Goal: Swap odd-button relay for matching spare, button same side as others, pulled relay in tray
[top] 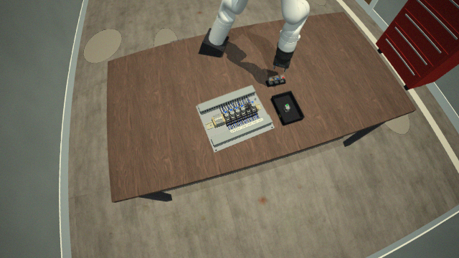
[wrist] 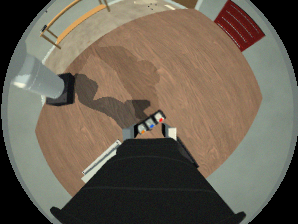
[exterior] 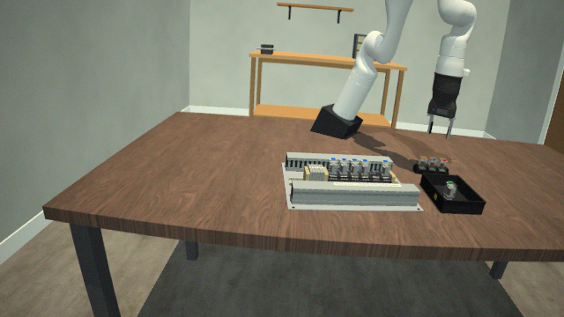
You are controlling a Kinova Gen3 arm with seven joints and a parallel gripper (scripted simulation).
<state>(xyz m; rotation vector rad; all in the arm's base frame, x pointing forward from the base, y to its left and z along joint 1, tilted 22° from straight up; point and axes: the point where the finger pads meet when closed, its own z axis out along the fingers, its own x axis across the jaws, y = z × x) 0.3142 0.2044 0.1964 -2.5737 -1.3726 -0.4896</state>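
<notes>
Now: hand 13 cm above the black stand. The rest, counted from my hand: black tray 17 cm ahead, 12 cm below; then grey relay 18 cm ahead, 11 cm below, 1 cm to the right.
</notes>
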